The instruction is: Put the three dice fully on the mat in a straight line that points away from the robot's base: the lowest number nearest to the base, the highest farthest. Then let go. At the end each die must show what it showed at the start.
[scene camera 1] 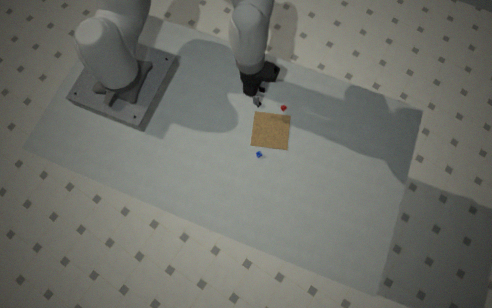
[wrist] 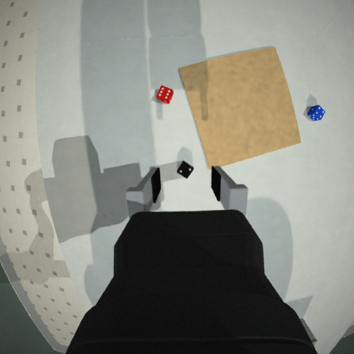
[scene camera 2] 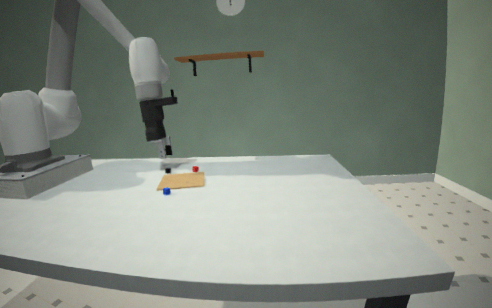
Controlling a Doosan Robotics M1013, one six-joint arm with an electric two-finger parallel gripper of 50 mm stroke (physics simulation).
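Where they show: gripper, fingertip midpoint: (scene camera 1: 259, 97) (scene camera 2: 166, 156); arm's base, origin of the base link: (scene camera 1: 123, 78) (scene camera 2: 31, 165).
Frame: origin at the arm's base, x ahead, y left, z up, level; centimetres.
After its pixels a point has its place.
The black die (scene camera 1: 259, 104) (scene camera 2: 168, 170) @[z -5.3, x 52.9, y 6.8 cm] (wrist: 185, 169) lies off the mat, near its corner; light pips show, but the top number is hard to read. The red die (scene camera 1: 283, 108) @[z -4.9, x 62.3, y 8.2 cm] (scene camera 2: 195, 169) @[z -5.7, x 62.4, y 8.1 cm] (wrist: 165, 94) lies off the mat and shows six. The blue die (scene camera 1: 259, 154) @[z -5.0, x 58.7, y -12.3 cm] (scene camera 2: 166, 191) @[z -5.4, x 58.7, y -13.1 cm] (wrist: 316, 113) lies beyond the opposite side; its several pips are too small to count surely. The tan mat (scene camera 1: 270, 130) @[z -6.1, x 59.9, y -1.6 cm] (scene camera 2: 181, 181) @[z -6.1, x 60.2, y -3.1 cm] (wrist: 245, 105) bears no die. My gripper (scene camera 1: 259, 96) @[z -0.5, x 52.5, y 7.6 cm] (scene camera 2: 165, 150) @[z -0.5, x 52.5, y 7.6 cm] (wrist: 185, 177) is open and empty above the black die, which shows between the fingers' lines in the wrist view.
The robot's base plate (scene camera 1: 156, 95) @[z -1.4, x 14.6, y -2.6 cm] (scene camera 2: 60, 172) @[z -2.5, x 14.7, y -1.7 cm] stands on the table (scene camera 1: 320, 200) @[z -6.5, x 84.6, y -21.9 cm] (scene camera 2: 260, 220) @[z -6.5, x 83.1, y -28.1 cm], at the end nearer the black die than the red one. A wall shelf (scene camera 2: 220, 56) hangs behind, far from the dice. Arm shadows cross the table and part of the mat.
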